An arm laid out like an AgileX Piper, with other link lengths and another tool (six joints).
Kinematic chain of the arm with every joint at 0, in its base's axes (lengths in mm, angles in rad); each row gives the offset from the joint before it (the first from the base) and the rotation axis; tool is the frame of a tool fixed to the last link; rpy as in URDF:
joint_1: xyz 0 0 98.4 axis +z
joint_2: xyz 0 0 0 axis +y
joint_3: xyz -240.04 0 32.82 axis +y
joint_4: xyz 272.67 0 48.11 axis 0.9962 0 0.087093
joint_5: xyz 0 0 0 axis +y
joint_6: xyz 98.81 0 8.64 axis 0.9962 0 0.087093
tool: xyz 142.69 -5 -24.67 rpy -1.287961 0.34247 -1.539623
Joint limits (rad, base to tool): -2.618..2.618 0..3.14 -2.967..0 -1.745..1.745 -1.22..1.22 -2.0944..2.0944
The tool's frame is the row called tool.
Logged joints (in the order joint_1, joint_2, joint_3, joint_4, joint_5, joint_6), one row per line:
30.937, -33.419, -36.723, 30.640, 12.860, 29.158
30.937, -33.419, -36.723, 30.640, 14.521, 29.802
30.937, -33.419, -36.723, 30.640, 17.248, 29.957
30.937, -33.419, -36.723, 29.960, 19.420, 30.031
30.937, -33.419, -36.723, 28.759, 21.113, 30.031
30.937, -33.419, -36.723, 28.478, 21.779, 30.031
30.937, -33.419, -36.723, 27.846, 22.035, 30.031
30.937, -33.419, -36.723, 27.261, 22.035, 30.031
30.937, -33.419, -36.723, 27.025, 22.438, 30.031
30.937, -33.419, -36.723, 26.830, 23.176, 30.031
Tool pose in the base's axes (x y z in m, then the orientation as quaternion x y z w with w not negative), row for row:
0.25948, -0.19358, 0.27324, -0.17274, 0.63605, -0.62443, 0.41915
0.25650, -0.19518, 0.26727, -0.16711, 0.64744, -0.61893, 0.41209
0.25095, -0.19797, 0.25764, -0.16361, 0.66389, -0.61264, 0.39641
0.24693, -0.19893, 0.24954, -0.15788, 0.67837, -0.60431, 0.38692
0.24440, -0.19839, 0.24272, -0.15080, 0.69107, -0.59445, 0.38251
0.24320, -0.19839, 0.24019, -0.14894, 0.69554, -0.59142, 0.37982
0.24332, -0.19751, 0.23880, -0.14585, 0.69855, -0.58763, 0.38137
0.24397, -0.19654, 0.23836, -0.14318, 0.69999, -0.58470, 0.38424
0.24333, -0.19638, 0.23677, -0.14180, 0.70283, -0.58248, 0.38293
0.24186, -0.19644, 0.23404, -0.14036, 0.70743, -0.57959, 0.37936
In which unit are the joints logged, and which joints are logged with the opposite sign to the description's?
The joints are logged in degrees. Opposite sign: joint_1, joint_2, joint_4.
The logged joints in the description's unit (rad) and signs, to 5 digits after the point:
-0.53995, 0.58327, -0.64094, -0.53477, 0.22445, 0.50890
-0.53995, 0.58327, -0.64094, -0.53477, 0.25344, 0.52014
-0.53995, 0.58327, -0.64094, -0.53477, 0.30103, 0.52285
-0.53995, 0.58327, -0.64094, -0.52290, 0.33894, 0.52414
-0.53995, 0.58327, -0.64094, -0.50194, 0.36849, 0.52414
-0.53995, 0.58327, -0.64094, -0.49703, 0.38012, 0.52414
-0.53995, 0.58327, -0.64094, -0.48600, 0.38458, 0.52414
-0.53995, 0.58327, -0.64094, -0.47579, 0.38458, 0.52414
-0.53995, 0.58327, -0.64094, -0.47168, 0.39162, 0.52414
-0.53995, 0.58327, -0.64094, -0.46827, 0.40450, 0.52414

